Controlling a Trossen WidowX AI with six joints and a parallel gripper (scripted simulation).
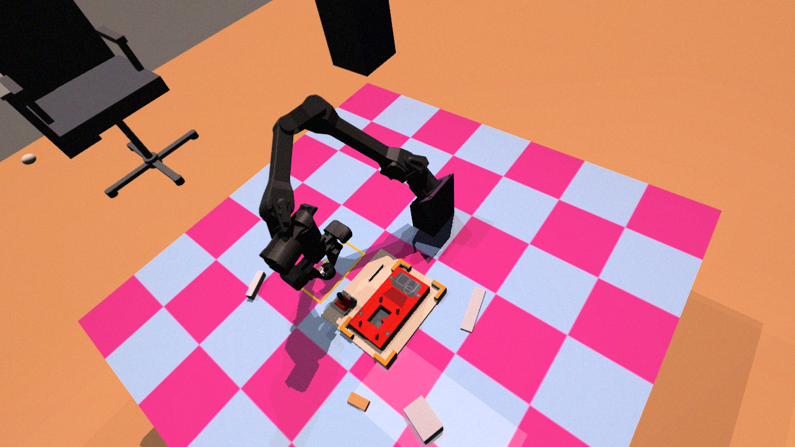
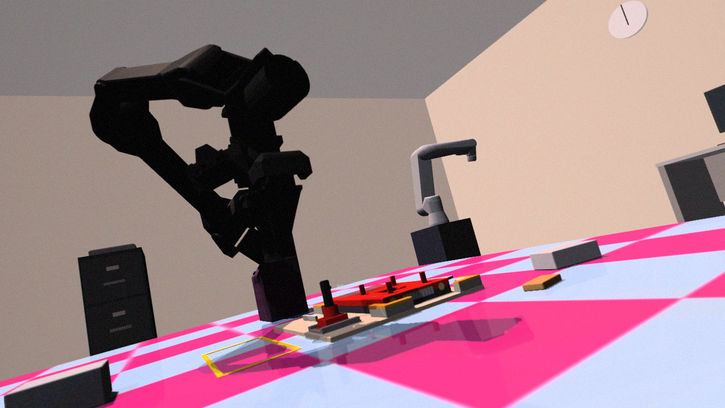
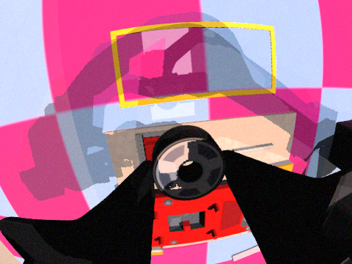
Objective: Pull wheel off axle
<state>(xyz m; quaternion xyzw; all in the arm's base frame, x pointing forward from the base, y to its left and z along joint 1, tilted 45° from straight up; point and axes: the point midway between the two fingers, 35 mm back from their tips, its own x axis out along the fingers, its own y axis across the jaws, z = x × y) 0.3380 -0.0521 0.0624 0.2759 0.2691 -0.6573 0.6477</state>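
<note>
Now: gripper tip 70 mm above the black axle, 50 mm to the right of it and 20 mm short of it. From my gripper tip the other things lie so: beige base plate (140 mm to the left, 100 mm below, 40 mm behind); wheel (right at my gripper tip); grey block (230 mm to the right, 90 mm below, 40 mm behind).
</note>
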